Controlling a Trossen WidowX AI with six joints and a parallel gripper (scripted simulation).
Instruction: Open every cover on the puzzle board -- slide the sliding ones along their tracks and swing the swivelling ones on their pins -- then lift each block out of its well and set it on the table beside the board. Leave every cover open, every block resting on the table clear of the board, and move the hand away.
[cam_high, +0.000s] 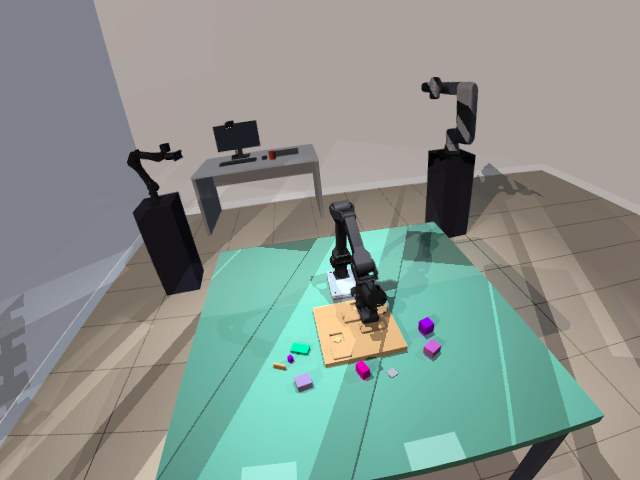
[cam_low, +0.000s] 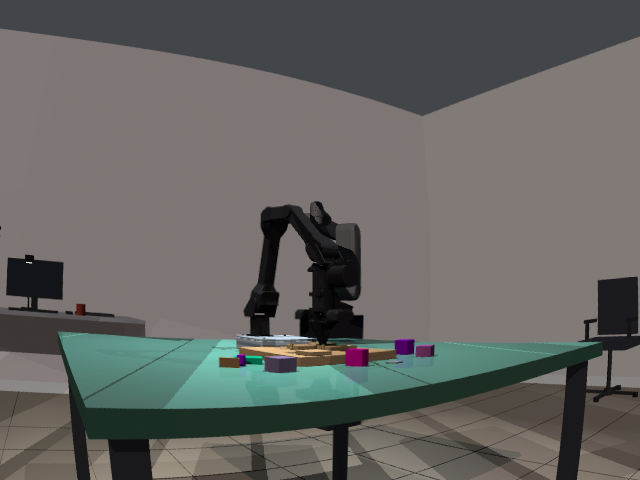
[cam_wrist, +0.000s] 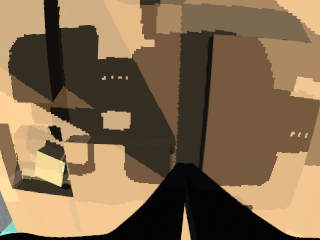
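My gripper tip is now 30 mm to the left of the tan puzzle board, 10 mm short of it and 10 mm above it. Round my gripper tip: grey tile (240 mm ahead, 30 mm below, 20 mm to the left); magenta block (210 mm ahead, 80 mm to the right, 10 mm below); green block (260 mm to the right, 50 mm ahead, 20 mm below).
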